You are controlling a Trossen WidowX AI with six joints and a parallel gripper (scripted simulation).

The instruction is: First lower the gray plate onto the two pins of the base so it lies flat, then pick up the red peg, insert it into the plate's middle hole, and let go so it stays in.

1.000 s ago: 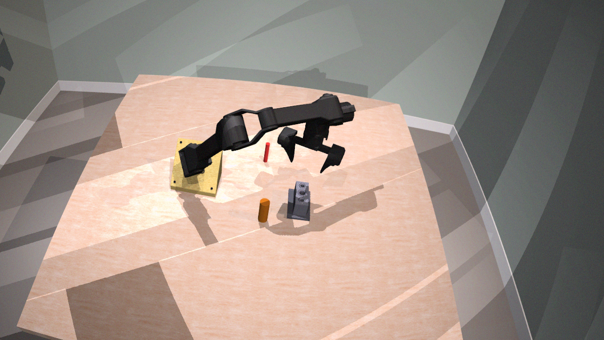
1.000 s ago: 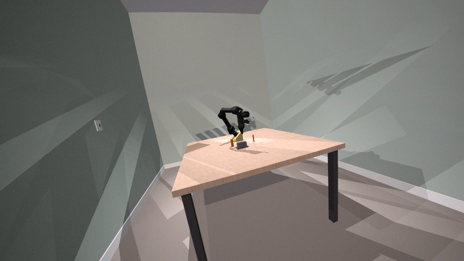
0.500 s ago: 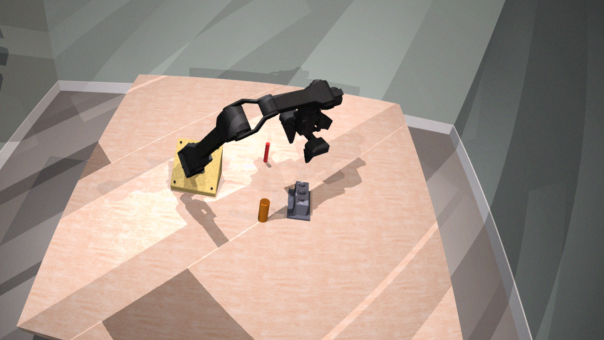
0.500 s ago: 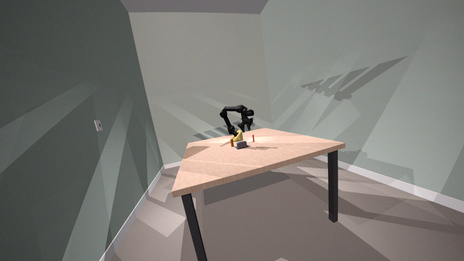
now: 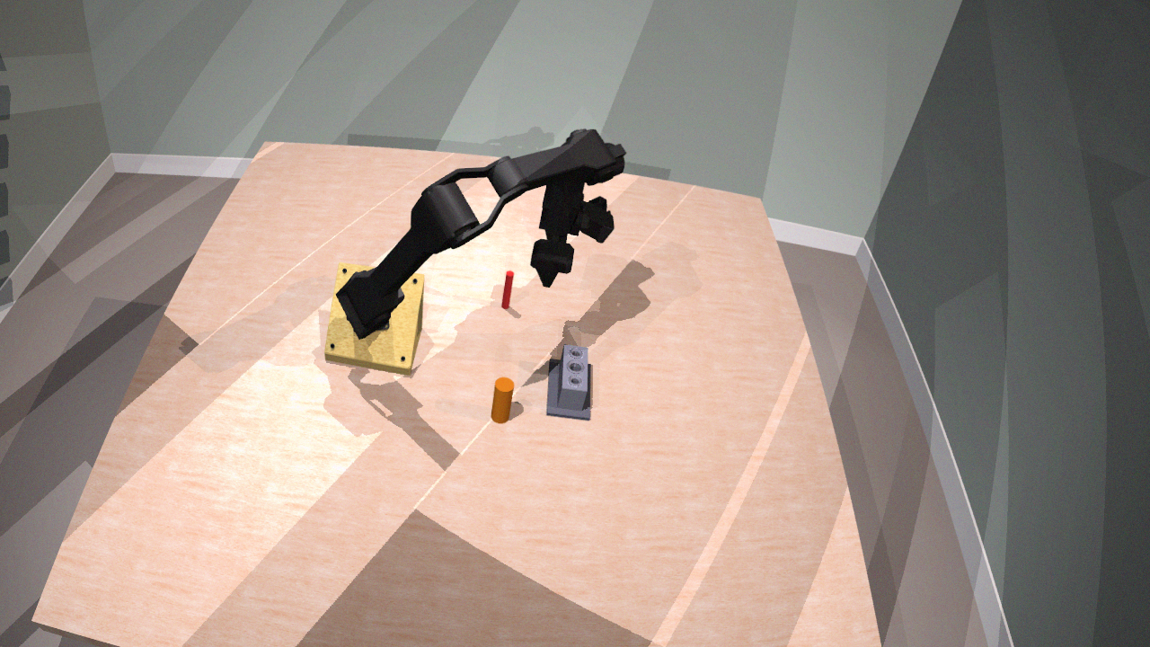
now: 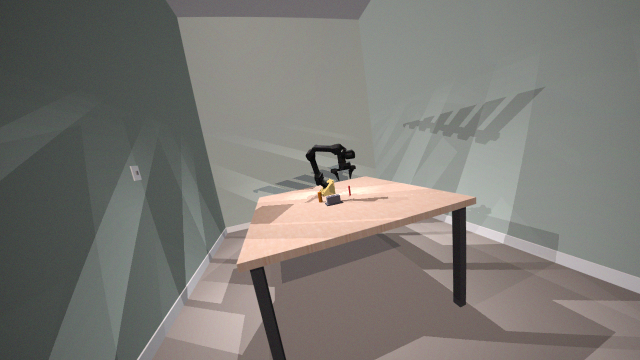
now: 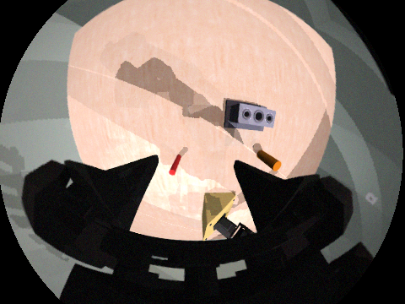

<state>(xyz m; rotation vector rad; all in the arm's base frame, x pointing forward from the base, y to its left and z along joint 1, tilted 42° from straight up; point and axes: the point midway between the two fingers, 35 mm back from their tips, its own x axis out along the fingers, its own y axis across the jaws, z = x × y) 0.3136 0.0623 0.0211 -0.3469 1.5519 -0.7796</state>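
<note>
My gripper tip is now 5 cm past the red peg, 6 cm to the right of it and 11 cm above it. The rest, counted from my gripper tip: orange cylinder: 8 cm behind, 19 cm to the right, 11 cm below; gray plate: 4 cm ahead, 14 cm to the right, 10 cm below; gray base: 4 cm ahead, 14 cm to the right, 14 cm below.
</note>
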